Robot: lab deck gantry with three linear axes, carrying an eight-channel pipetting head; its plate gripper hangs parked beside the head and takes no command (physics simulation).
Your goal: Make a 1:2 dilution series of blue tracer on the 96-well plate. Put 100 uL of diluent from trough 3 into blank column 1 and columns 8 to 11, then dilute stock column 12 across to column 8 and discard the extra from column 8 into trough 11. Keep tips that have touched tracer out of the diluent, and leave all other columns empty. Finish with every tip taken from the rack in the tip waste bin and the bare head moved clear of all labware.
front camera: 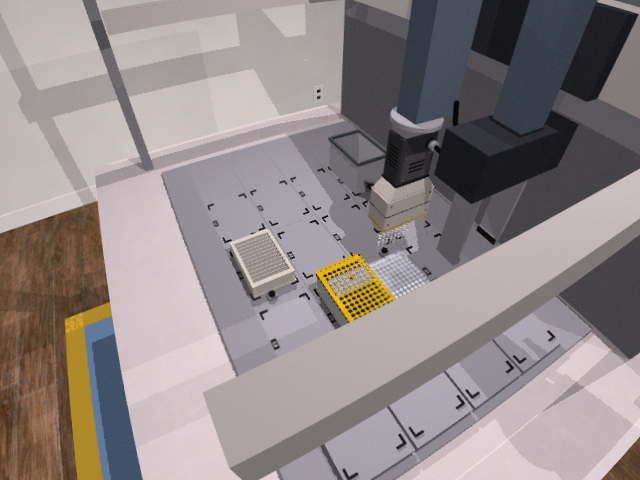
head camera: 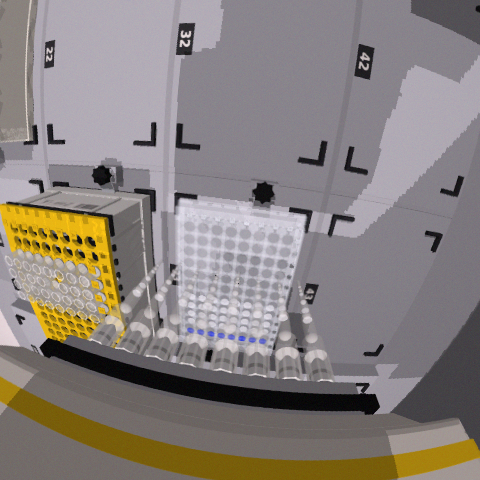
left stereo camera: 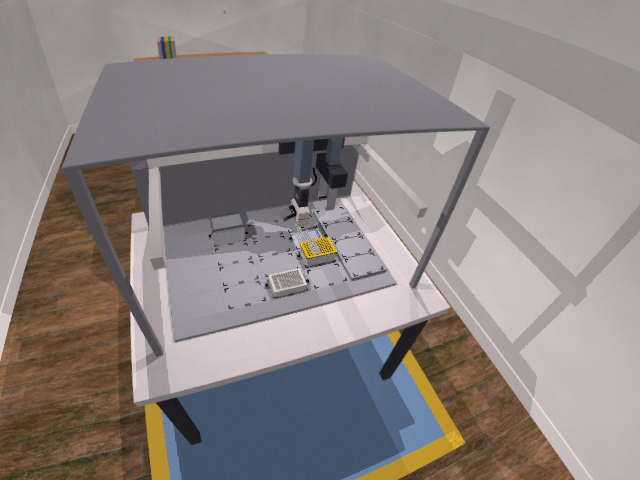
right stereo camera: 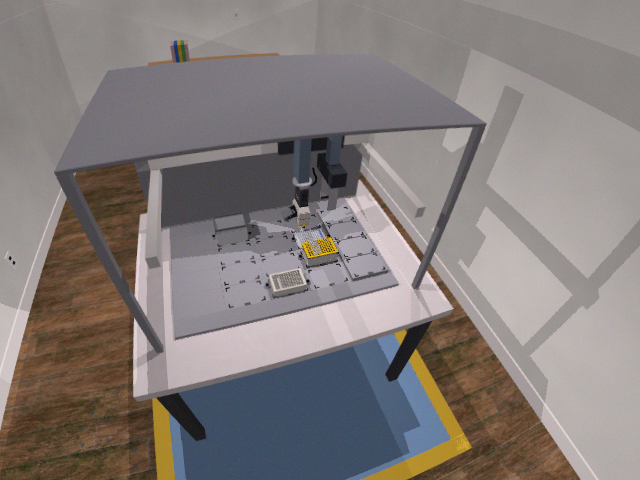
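Note:
The pipetting head (front camera: 400, 204) (left stereo camera: 301, 215) (right stereo camera: 302, 215) carries a row of clear tips (front camera: 392, 236), which hang above the 96-well plate (front camera: 402, 274) (head camera: 239, 245). In the head view one blue column (head camera: 231, 337) shows at the plate's near end, with several pale columns beside it; the tips' liquid cannot be told. The yellow tip rack (front camera: 330, 302) (head camera: 111, 235) holds several columns of tips, with empty holes at both ends. The cream trough reservoir (front camera: 273, 285) (left stereo camera: 289, 290) stands at the deck's front. The tip waste bin (front camera: 351, 171) (left stereo camera: 230, 236) stands behind. The parked plate gripper (front camera: 469, 245) is open and empty.
The tip rack stands directly beside the plate. A thick beige rail (front camera: 413, 351) crosses the near side of the front view. Black locating corners and small black knobs (head camera: 263, 192) (head camera: 102, 175) mark the deck positions. A grey canopy (left stereo camera: 273, 98) (right stereo camera: 273, 98) on posts covers the deck.

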